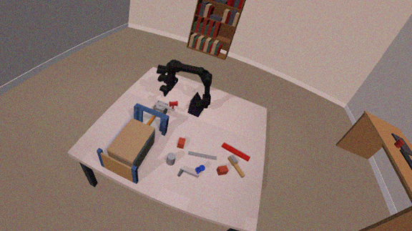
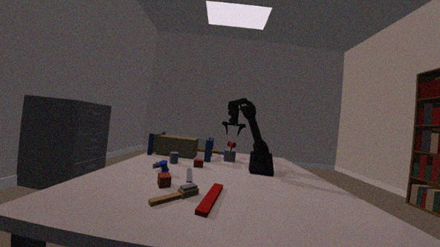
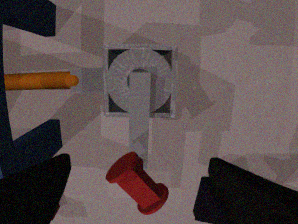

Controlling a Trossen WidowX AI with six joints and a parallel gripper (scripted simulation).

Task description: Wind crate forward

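Now: the red knob 60 mm to the left of my gripper tip and 80 mm below it. Round my gripper tip: blue frame: 170 mm ahead, 20 mm to the right, 110 mm below; then winch handle: 20 mm to the left, 110 mm below; then grey winch: 10 mm behind, 50 mm to the right, 180 mm below.
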